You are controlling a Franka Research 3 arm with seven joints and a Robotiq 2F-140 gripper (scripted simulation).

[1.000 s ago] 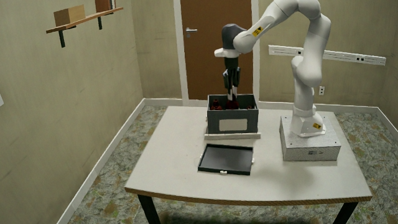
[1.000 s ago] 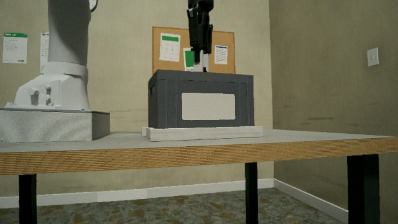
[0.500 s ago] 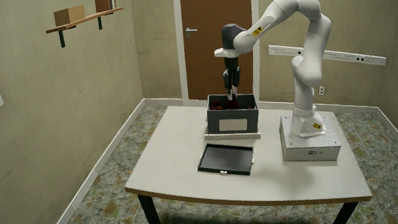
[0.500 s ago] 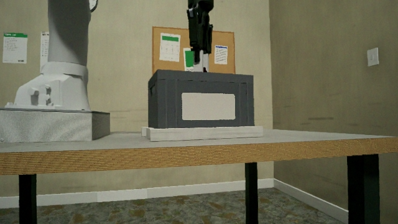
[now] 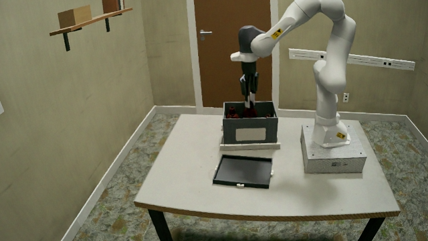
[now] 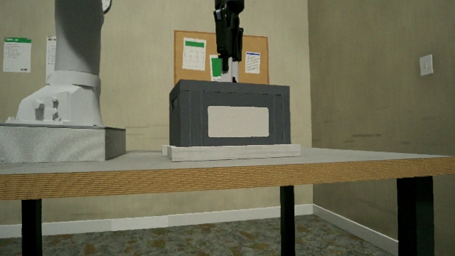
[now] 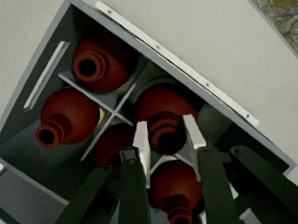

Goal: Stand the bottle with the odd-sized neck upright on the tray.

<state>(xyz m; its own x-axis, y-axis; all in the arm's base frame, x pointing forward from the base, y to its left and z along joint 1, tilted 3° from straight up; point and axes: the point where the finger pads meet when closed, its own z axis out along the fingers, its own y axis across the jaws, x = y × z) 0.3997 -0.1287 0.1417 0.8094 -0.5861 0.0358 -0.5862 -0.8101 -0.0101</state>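
Right now my hand is 120 mm above the dark grey crate and 40 mm to the right of it. Also, from my hand: dark tray: 330 mm to the left, 200 mm below, 10 mm behind.
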